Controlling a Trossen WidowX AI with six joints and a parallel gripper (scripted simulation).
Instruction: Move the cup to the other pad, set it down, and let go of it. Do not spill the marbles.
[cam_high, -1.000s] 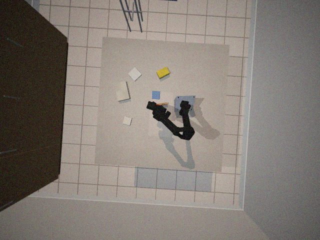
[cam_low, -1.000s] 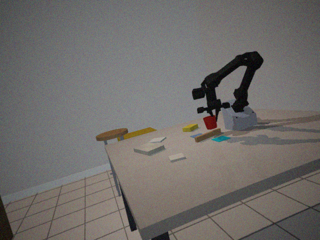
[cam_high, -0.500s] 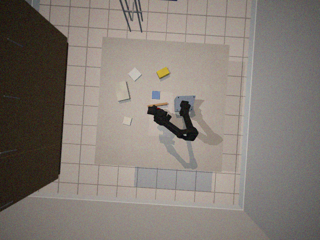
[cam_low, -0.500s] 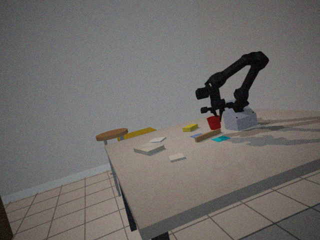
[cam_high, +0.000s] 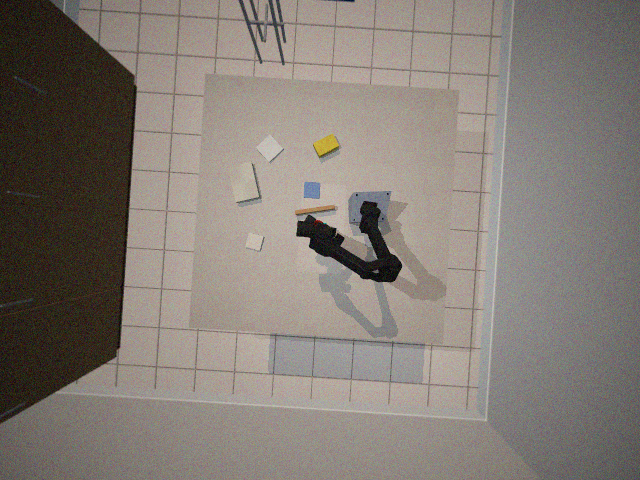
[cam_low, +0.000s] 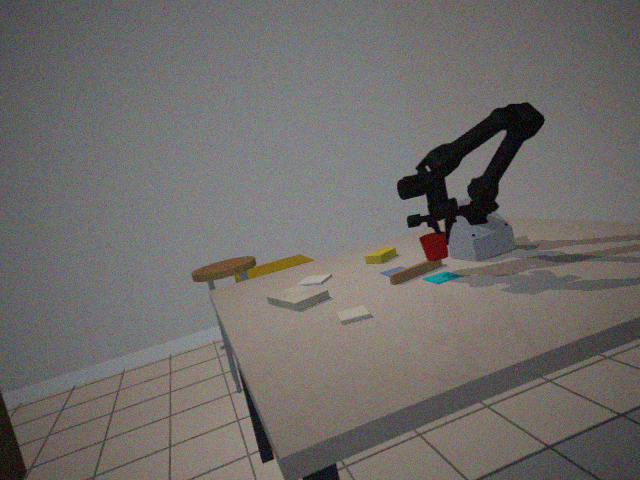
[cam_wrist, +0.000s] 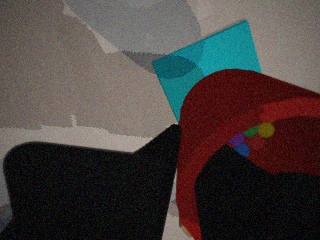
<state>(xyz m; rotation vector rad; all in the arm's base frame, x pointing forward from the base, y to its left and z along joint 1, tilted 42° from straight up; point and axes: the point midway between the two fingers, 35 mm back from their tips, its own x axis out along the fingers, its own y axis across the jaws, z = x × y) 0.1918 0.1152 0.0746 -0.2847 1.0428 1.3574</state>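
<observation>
Right now the teal pad is 10 cm below my gripper tip, 2 cm ahead of it and 1 cm to the right of it. From my gripper tip the other things lie so: wooden bar: 11 cm to the right, 9 cm below, 5 cm ahead; light blue pad: 21 cm to the right, 10 cm below, 8 cm ahead; red cup: 3 cm ahead, 2 cm to the right.
</observation>
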